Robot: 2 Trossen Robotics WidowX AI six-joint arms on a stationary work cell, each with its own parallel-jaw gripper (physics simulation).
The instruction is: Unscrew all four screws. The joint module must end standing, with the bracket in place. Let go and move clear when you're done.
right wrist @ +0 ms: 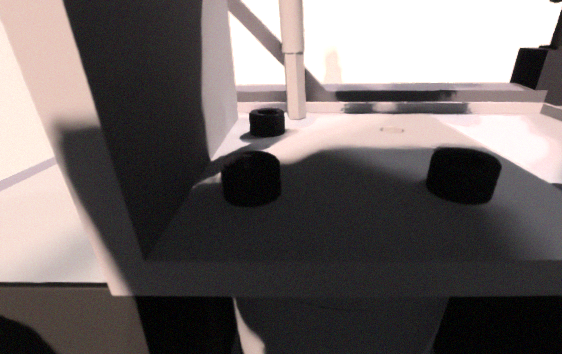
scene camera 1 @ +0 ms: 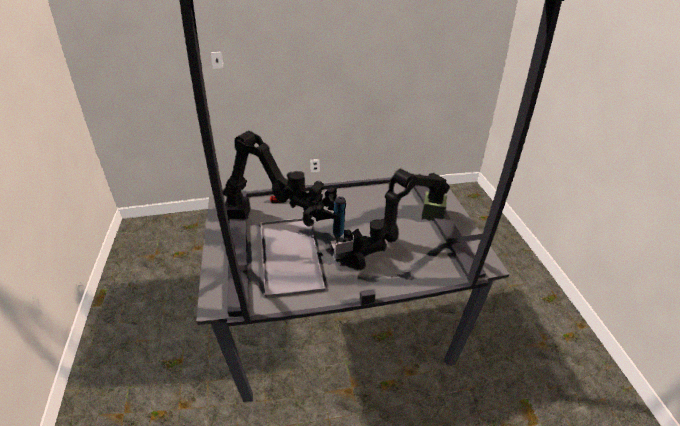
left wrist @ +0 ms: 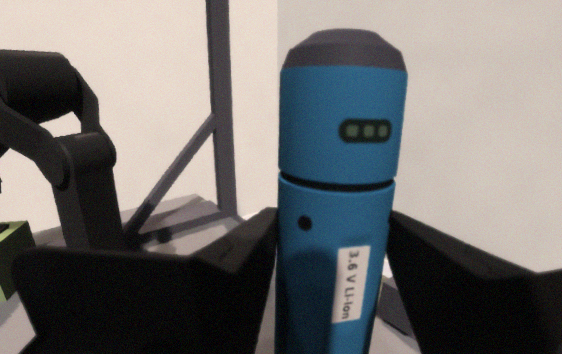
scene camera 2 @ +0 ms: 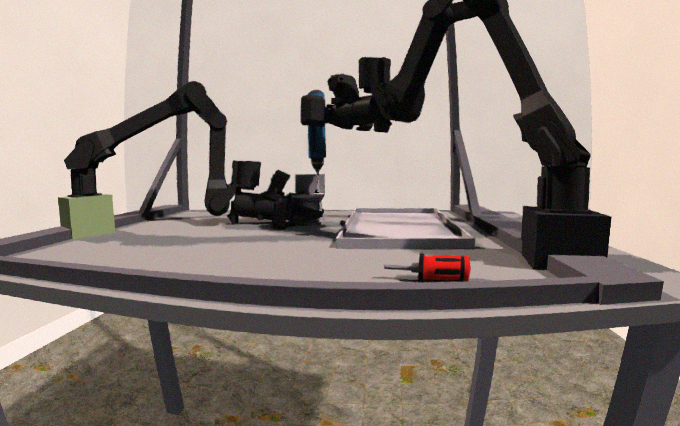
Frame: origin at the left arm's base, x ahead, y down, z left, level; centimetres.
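Where they show: left gripper, fingertip midpoint: [scene camera 1: 340, 213] [left wrist: 330, 220]; right gripper, fingertip midpoint: [scene camera 1: 333, 255] [scene camera 2: 323, 212]; left arm's base, origin of the base link: [scene camera 1: 235, 203] [scene camera 2: 563, 210]; right arm's base, origin of the base link: [scene camera 1: 435, 199] [scene camera 2: 84, 195].
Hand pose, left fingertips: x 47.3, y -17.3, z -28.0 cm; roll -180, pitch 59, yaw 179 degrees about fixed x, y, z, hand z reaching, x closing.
Things, the pixels of their top centre, and the offset from my left fingertips. "spot": a spot on its surface instead.
- upright blue electric screwdriver, middle of its top: [left wrist: 339, 31] [scene camera 2: 316, 90] [scene camera 1: 339, 197] dx -0.5, dy -6.6, dz +0.4 cm
- far-left screw, middle of its top: [right wrist: 266, 111] dx -0.4, dy +17.1, dz +0.2 cm
- near-left screw, middle of its top: [right wrist: 249, 160] dx +3.0, dy +17.1, dz +1.2 cm
- near-right screw, middle of its top: [right wrist: 466, 157] dx +1.9, dy +17.1, dz +4.6 cm
- far-right hole, surface spot: [right wrist: 391, 129] spot: dx -1.8, dy +17.8, dz +3.5 cm
- joint module, middle of its top: [right wrist: 338, 162] [scene camera 2: 309, 194] [scene camera 1: 341, 245] dx +0.7, dy +17.9, dz +2.4 cm
- shallow tray, middle of its top: [right wrist: 379, 126] [scene camera 2: 399, 219] [scene camera 1: 289, 252] dx -20.1, dy +22.8, dz +3.1 cm
- small dark thing, middle of its top: [scene camera 2: 344, 220] dx -8.0, dy +23.3, dz +3.3 cm
- red screwdriver, middle of its top: [scene camera 2: 427, 255] [scene camera 1: 280, 196] dx -28.6, dy +21.5, dz +39.3 cm
- green block, middle of its top: [scene camera 2: 84, 195] [scene camera 1: 435, 199] dx +43.6, dy +15.9, dz +32.1 cm
My left gripper [scene camera 1: 335, 216] [scene camera 2: 315, 111] [left wrist: 330, 220] is shut on the upright blue electric screwdriver [scene camera 1: 339, 223] [scene camera 2: 317, 143] [left wrist: 340, 150]. In the right wrist view its bit [right wrist: 295, 85] points down beside the far-left screw [right wrist: 267, 124], with its tip outside the socket. A near-left screw [right wrist: 251, 180] and a near-right screw [right wrist: 464, 176] also sit on the bracket [scene camera 1: 344, 248] [scene camera 2: 303, 183] [right wrist: 350, 230]. The far-right hole [right wrist: 391, 129] has no screw. My right gripper [scene camera 2: 307, 209] [right wrist: 340, 332] is shut on the joint module [right wrist: 320, 317], upright under the bracket and mostly hidden.
A shallow tray [scene camera 1: 295, 291] [scene camera 2: 406, 243] lies beside the module. A small dark thing [scene camera 2: 342, 223] shows at its edge. A red screwdriver [scene camera 1: 274, 199] [scene camera 2: 444, 267] lies near the table's wall-side edge. A green block [scene camera 1: 431, 210] [scene camera 2: 92, 216] carries the right arm. Frame posts [scene camera 1: 210, 150] rise around the table.
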